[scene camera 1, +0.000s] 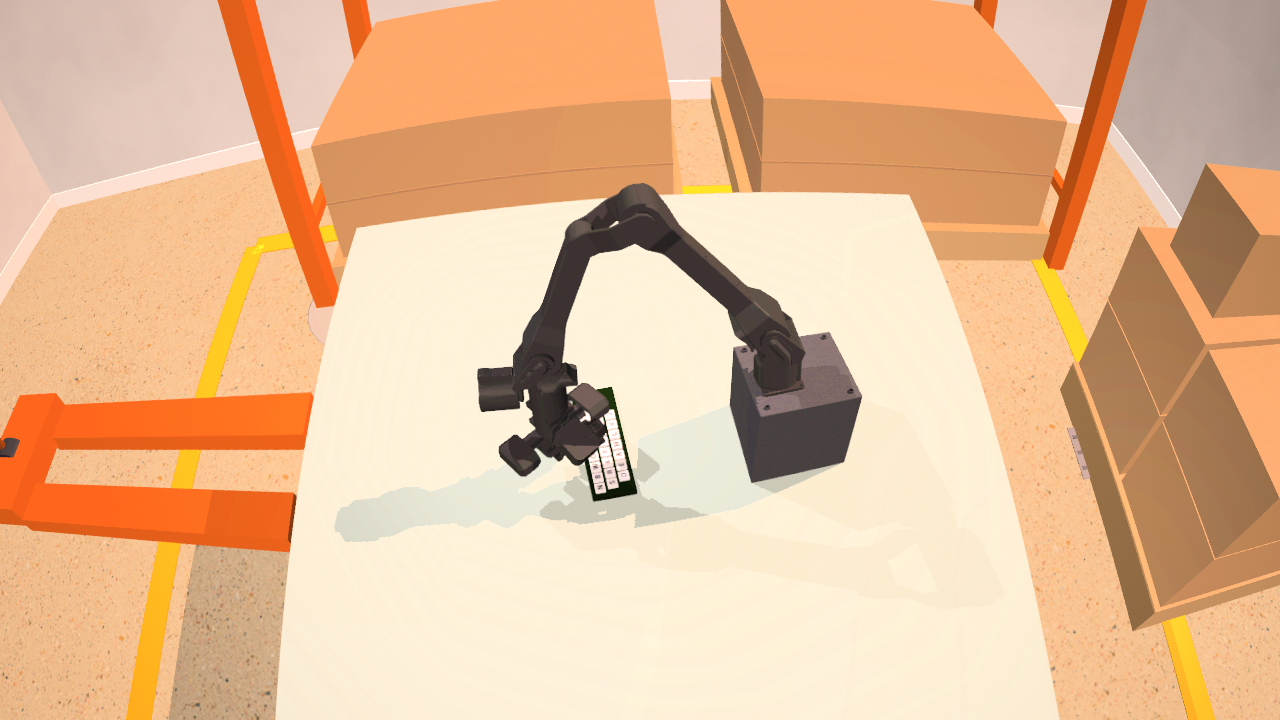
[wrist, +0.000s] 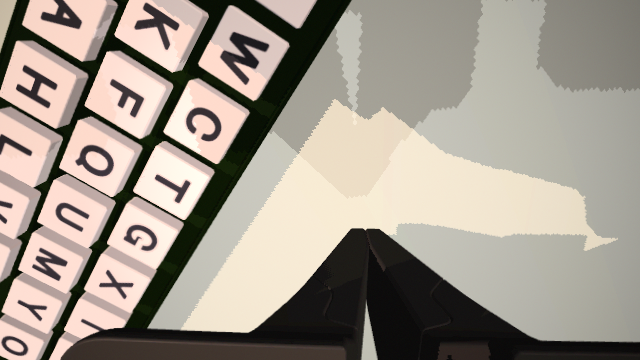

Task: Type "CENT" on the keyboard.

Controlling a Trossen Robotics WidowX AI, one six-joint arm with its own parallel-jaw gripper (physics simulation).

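Pixels of known places: gripper, fingertip midpoint: [scene camera 1: 559,459] [wrist: 364,242]; arm's base at its link origin: [scene camera 1: 778,379].
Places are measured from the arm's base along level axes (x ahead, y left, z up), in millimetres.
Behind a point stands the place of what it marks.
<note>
The keyboard [scene camera 1: 611,452] {y -37, x 257, z -157 mm} [wrist: 302,47] {y -2, x 299, z -157 mm} is a narrow dark green board with pale lettered keys, lying on the table. In the wrist view it fills the left side. The C key [wrist: 205,121] {y -31, x 288, z -152 mm} and the T key [wrist: 174,181] {y -51, x 288, z -152 mm} show near its right edge. The N key [scene camera 1: 599,488] {y 31, x 289, z -152 mm} is at the board's near left corner in the scene view; the E key [scene camera 1: 621,464] {y -6, x 247, z -152 mm} is small there. N and E do not show in the wrist view. My gripper [wrist: 364,242] {y -38, x 343, z -152 mm} is shut and empty. Its tips appear right of the G key, over bare table. Their height is unclear.
The robot's dark base block [scene camera 1: 794,429] {y 71, x -8, z -37 mm} stands right of the keyboard on the pale table [scene camera 1: 680,626] {y 301, x 218, z -168 mm}. My arm arches above the table from it. Large boxes [scene camera 1: 501,134] stand behind the table, stacked boxes [scene camera 1: 1199,429] at right, and orange forks [scene camera 1: 179,420] at left.
</note>
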